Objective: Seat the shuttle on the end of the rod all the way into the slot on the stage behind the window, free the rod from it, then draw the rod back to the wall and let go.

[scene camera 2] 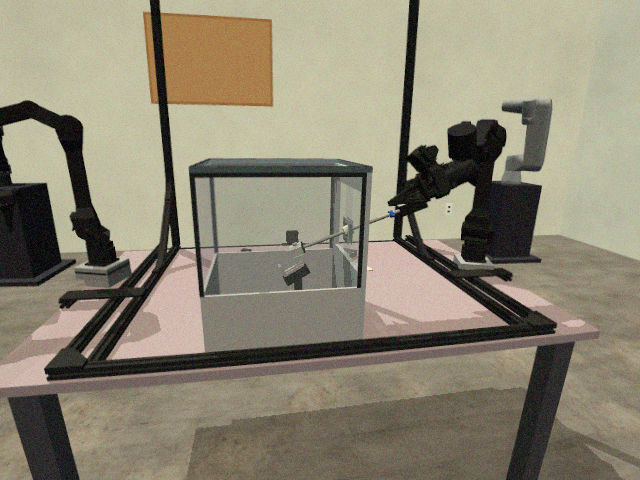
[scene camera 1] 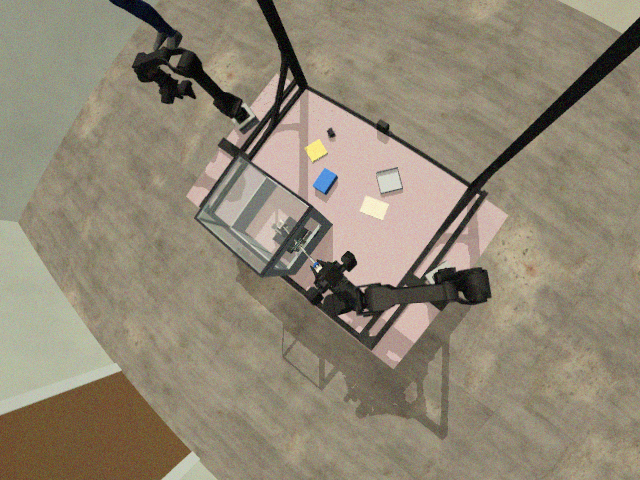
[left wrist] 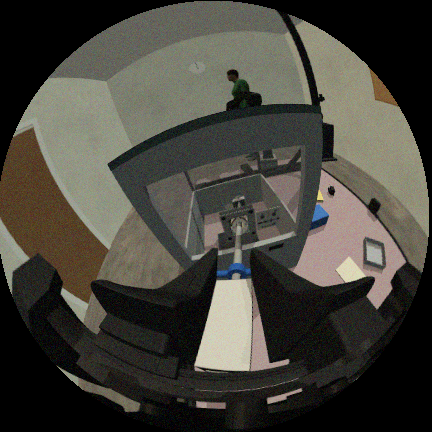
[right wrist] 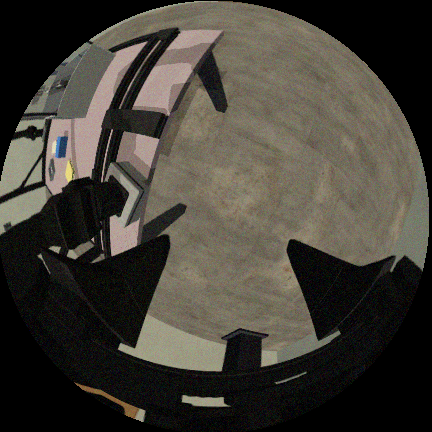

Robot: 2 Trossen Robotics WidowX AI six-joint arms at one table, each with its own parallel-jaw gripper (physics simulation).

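Pixels of known places: left gripper, between the fingertips: [scene camera 2: 389,203] [scene camera 1: 313,263] [left wrist: 233,253]; right gripper, between the fingertips: [scene camera 1: 189,98] [right wrist: 231,243]; left arm's base, origin of its link: [scene camera 2: 473,259] [scene camera 1: 443,279] [right wrist: 42,132]; right arm's base, origin of its link: [scene camera 2: 102,262] [scene camera 1: 241,115] [right wrist: 114,195].
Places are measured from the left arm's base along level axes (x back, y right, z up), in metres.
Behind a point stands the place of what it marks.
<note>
In scene camera 2 the pale shuttle [scene camera 2: 295,246] {x -0.491, y -0.386, z 0.126 m} is on the inner end of the thin rod [scene camera 2: 325,238] [scene camera 1: 308,254] {x -0.329, y -0.345, z 0.186 m} [left wrist: 238,251] {x -0.310, y -0.343, z 0.194 m}, close above the tilted grey stage [scene camera 2: 296,272] inside the glass box; whether it enters the slot cannot be told. The rod slants down through the port [scene camera 2: 347,229] {x -0.369, y -0.494, z 0.198 m} [left wrist: 226,220] {x -0.368, y -0.372, z 0.178 m} in the window, which partly hides the stage in the left wrist view. My left gripper [scene camera 1: 316,266] {x -0.289, y -0.338, z 0.223 m} [scene camera 2: 396,207] {x -0.289, y -0.338, z 0.223 m} [left wrist: 233,253] {x -0.289, y -0.338, z 0.223 m} is shut on the rod's outer end, behind its blue collar. My right gripper [scene camera 1: 181,98] {x -1.257, y -0.450, z 0.120 m} [right wrist: 231,243] {x -1.257, y -0.450, z 0.120 m} is open and empty, off the table.
The glass box [scene camera 1: 253,217] {x -0.496, y -0.405, z 0.311 m} [scene camera 2: 281,320] {x -0.484, y -0.535, z 0.023 m} stands at the table's edge. A blue block [scene camera 1: 325,181] {x -0.573, y -0.161, z 0.001 m}, yellow pad [scene camera 1: 315,150] {x -0.728, y -0.120, z -0.029 m}, cream pad [scene camera 1: 374,207] {x -0.378, y -0.058, z -0.036 m} and grey tray [scene camera 1: 389,180] {x -0.436, y 0.056, z -0.038 m} lie beside it. Black frame rails [scene camera 2: 289,352] {x -0.460, y -0.571, z -0.020 m} and posts [scene camera 2: 163,103] {x -1.022, y -0.008, z 0.467 m} surround the work area.
</note>
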